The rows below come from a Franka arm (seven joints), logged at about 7 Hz.
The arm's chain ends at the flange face. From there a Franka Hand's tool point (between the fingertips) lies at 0.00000 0.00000 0.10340 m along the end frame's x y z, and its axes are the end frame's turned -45 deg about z.
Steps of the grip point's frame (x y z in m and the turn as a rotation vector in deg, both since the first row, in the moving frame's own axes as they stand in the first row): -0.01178 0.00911 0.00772 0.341 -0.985 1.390; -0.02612 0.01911 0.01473 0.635 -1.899 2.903; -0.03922 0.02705 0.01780 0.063 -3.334 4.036; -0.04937 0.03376 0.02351 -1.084 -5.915 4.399
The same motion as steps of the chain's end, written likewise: -0.00019 0.01397 0.00774 -0.455 -0.938 1.390; -0.00168 0.03045 0.01479 -0.894 -1.792 2.903; -0.00413 0.04284 0.01797 -2.313 -2.402 4.036; -0.00455 0.05011 0.02408 -4.949 -3.416 4.399
